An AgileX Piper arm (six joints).
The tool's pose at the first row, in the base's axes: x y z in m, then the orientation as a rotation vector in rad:
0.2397, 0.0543, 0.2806, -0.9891, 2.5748, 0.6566
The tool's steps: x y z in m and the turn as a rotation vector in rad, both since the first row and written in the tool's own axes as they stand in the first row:
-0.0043, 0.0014, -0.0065, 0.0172, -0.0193, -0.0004
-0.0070, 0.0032, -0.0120, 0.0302, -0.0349, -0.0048
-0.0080, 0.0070, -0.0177, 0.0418, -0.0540, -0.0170
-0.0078, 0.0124, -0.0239, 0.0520, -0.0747, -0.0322
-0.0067, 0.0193, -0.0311, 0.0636, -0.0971, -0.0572
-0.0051, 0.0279, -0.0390, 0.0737, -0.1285, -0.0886
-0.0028, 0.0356, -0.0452, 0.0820, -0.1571, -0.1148
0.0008, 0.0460, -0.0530, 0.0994, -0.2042, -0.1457
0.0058, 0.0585, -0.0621, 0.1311, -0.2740, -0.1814
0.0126, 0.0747, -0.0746, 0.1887, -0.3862, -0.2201
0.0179, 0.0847, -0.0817, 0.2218, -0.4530, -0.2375
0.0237, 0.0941, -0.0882, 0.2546, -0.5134, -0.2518
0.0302, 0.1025, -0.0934, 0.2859, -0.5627, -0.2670
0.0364, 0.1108, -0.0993, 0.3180, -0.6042, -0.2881
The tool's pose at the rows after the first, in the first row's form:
0.2411, 0.0542, 0.2884, -0.9731, 2.5592, 0.6397
0.2411, 0.0541, 0.2948, -0.9655, 2.5438, 0.6263
0.2386, 0.0542, 0.3012, -0.9657, 2.5201, 0.6140
0.2340, 0.0544, 0.3080, -0.9688, 2.4931, 0.6034
0.2276, 0.0546, 0.3158, -0.9819, 2.4582, 0.5891
0.2196, 0.0553, 0.3244, -0.9971, 2.4112, 0.5780
0.2119, 0.0559, 0.3311, -1.0080, 2.3700, 0.5697
0.2013, 0.0568, 0.3393, -1.0100, 2.3106, 0.5543
0.1881, 0.0575, 0.3487, -0.9989, 2.2297, 0.5268
0.1706, 0.0580, 0.3613, -0.9579, 2.1126, 0.4799
0.1591, 0.0580, 0.3681, -0.9278, 2.0464, 0.4553
0.1477, 0.0576, 0.3740, -0.8985, 1.9873, 0.4304
0.1367, 0.0569, 0.3782, -0.8767, 1.9368, 0.4042
0.1258, 0.0559, 0.3830, -0.8647, 1.8887, 0.3740

